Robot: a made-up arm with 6 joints.
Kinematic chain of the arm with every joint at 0, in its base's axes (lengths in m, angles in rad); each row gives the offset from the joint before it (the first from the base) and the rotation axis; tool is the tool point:
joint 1: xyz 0 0 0.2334 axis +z
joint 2: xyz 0 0 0 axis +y
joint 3: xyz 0 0 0.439 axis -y
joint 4: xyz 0 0 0 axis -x
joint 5: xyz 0.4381 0 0 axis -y
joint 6: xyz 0 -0.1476 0 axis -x
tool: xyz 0 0 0
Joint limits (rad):
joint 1: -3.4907..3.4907
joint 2: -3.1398..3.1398
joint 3: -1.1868..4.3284
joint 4: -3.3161..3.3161
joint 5: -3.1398..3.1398
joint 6: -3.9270..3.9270
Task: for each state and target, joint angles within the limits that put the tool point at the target. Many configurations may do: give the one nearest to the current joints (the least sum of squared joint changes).
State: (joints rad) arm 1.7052 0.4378 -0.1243 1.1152 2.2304 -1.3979
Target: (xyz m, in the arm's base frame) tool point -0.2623 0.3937 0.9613
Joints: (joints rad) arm 2.2250 0.2981 0.7121 1.3562 2.2304 -1.3979
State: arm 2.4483 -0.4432 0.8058 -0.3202 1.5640 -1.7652
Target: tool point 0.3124 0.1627 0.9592
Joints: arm 3.2022 -0.8599 0.7649 -0.2370 1.5640 -1.7652
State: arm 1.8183 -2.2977 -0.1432 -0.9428 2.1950 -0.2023
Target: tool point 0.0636 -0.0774 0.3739
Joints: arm 1.7681 -2.0719 -0.8932 -1.2454 2.1950 -0.2023
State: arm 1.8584 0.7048 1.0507 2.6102 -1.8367 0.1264
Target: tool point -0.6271 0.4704 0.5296
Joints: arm 2.3231 0.8517 0.7397 2.7500 -1.8367 0.1264
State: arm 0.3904 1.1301 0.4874 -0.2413 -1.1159 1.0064
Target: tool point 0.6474 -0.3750 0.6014
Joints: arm -0.3274 0.7449 0.8813 -0.0976 -1.1159 1.0064
